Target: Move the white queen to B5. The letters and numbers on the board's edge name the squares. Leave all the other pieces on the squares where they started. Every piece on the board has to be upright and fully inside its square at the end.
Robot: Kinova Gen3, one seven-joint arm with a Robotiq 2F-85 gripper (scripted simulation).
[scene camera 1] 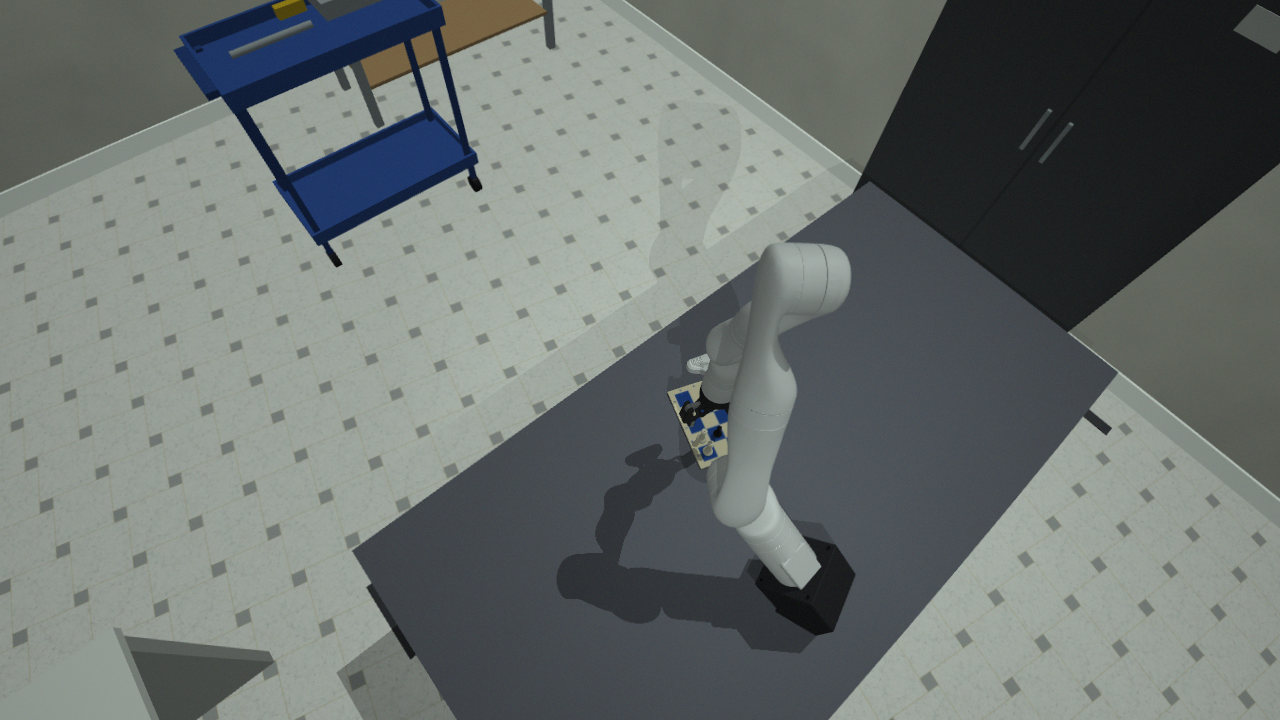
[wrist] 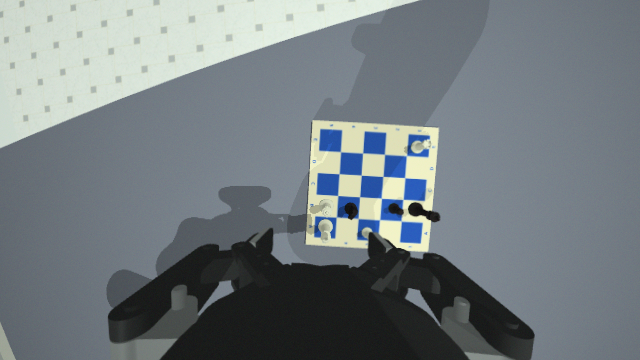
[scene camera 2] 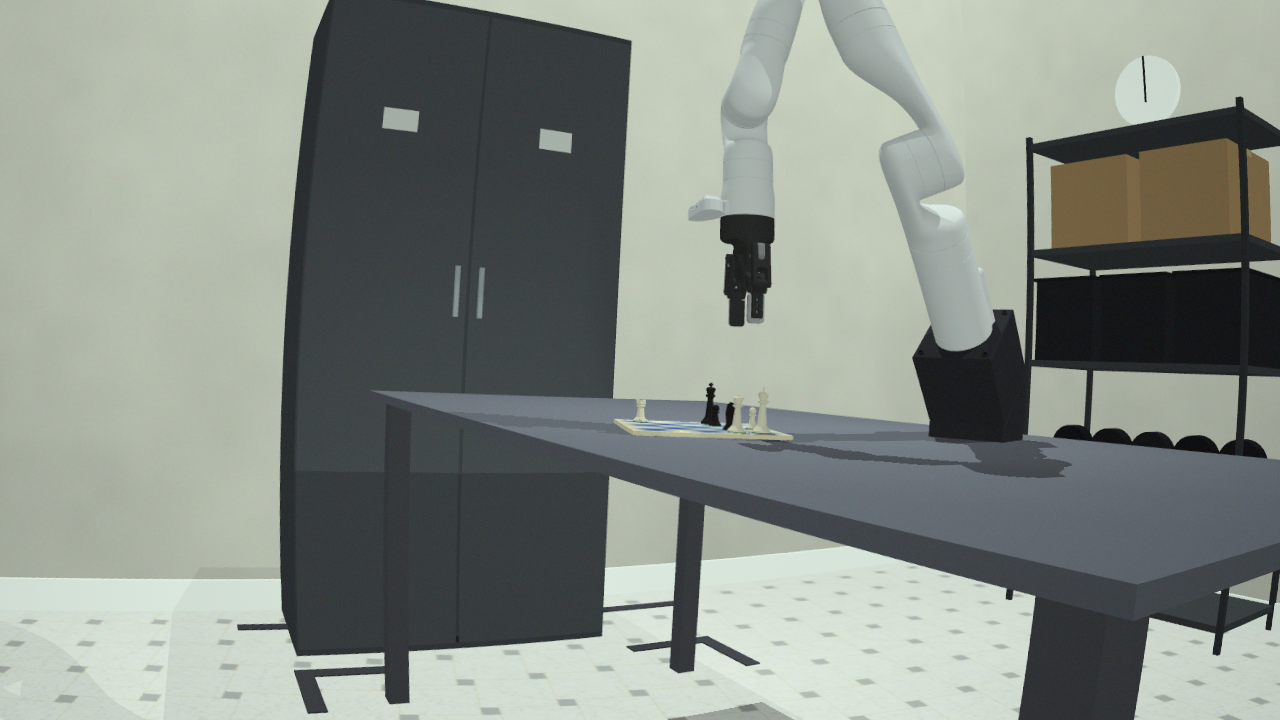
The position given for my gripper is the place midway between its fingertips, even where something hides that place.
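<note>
My gripper (scene camera 2: 745, 325), (scene camera 1: 708, 416), (wrist: 320, 240). Chessboard (scene camera 1: 712, 420), (wrist: 371, 165), (scene camera 2: 650, 428).
</note>
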